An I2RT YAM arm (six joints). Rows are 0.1 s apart.
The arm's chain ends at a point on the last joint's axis. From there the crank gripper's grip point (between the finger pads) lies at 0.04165 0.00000 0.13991 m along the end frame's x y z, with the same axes.
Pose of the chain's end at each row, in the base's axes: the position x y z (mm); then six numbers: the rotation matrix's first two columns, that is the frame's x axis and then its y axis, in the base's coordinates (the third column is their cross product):
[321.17 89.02 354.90 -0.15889 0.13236 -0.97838 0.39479 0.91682 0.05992]
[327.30 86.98 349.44 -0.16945 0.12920 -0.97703 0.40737 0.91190 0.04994]
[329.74 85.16 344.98 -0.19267 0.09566 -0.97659 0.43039 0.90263 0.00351]
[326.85 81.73 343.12 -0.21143 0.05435 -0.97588 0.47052 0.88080 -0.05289]
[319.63 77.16 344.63 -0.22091 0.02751 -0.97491 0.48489 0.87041 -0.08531]
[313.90 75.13 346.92 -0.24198 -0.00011 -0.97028 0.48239 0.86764 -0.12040]
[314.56 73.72 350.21 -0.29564 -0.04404 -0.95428 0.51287 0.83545 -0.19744]
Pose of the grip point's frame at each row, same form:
[441.16 41.82 286.46 -0.15889 0.13236 -0.97838 0.39479 0.91682 0.05992]
[445.80 37.86 279.76 -0.16945 0.12920 -0.97703 0.40737 0.91190 0.04994]
[445.09 30.43 274.21 -0.19267 0.09566 -0.97659 0.43039 0.90263 0.00351]
[437.90 18.19 272.84 -0.21143 0.05435 -0.97588 0.47052 0.88080 -0.05289]
[428.82 9.53 275.26 -0.22091 0.02751 -0.97491 0.48489 0.87041 -0.08531]
[421.61 5.56 277.14 -0.24198 -0.00011 -0.97028 0.48239 0.86764 -0.12040]
[415.01 -4.76 279.07 -0.29564 -0.04404 -0.95428 0.51287 0.83545 -0.19744]

